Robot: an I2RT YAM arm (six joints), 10 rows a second.
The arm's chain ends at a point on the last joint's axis. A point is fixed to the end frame.
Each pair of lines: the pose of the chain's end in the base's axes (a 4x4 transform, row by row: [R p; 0 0 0 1], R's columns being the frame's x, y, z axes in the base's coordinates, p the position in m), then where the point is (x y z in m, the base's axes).
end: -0.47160 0.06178 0.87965 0.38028; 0.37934 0.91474 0.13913 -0.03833; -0.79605 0.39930 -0.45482 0.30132; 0 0 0 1
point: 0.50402 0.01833 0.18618
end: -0.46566 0.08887 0.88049 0.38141; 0.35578 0.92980 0.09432 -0.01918; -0.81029 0.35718 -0.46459 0.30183; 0 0 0 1
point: 0.50598 0.02882 0.18369
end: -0.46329 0.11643 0.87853 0.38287; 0.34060 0.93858 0.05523 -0.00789; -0.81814 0.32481 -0.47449 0.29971; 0 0 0 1
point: 0.50761 0.03279 0.17902
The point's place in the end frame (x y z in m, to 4 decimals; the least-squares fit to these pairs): 0.0548 0.0135 0.1691
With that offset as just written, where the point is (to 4 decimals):
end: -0.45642 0.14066 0.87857 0.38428; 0.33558 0.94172 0.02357 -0.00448; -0.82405 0.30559 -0.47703 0.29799; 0 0 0 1
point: 0.5097 0.0306 0.1763
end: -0.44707 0.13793 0.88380 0.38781; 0.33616 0.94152 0.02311 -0.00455; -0.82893 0.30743 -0.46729 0.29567; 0 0 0 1
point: 0.5146 0.0305 0.1754
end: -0.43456 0.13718 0.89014 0.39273; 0.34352 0.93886 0.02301 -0.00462; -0.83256 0.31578 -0.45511 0.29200; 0 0 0 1
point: 0.5213 0.0308 0.1737
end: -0.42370 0.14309 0.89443 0.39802; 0.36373 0.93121 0.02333 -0.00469; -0.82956 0.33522 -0.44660 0.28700; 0 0 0 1
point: 0.5280 0.0318 0.1705
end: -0.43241 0.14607 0.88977 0.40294; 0.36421 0.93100 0.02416 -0.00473; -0.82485 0.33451 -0.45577 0.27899; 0 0 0 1
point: 0.5317 0.0319 0.1612
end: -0.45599 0.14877 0.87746 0.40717; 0.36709 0.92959 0.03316 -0.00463; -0.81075 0.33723 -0.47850 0.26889; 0 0 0 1
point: 0.5326 0.0336 0.1481
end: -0.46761 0.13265 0.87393 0.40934; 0.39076 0.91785 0.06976 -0.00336; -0.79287 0.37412 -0.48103 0.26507; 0 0 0 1
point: 0.5333 0.0422 0.1453
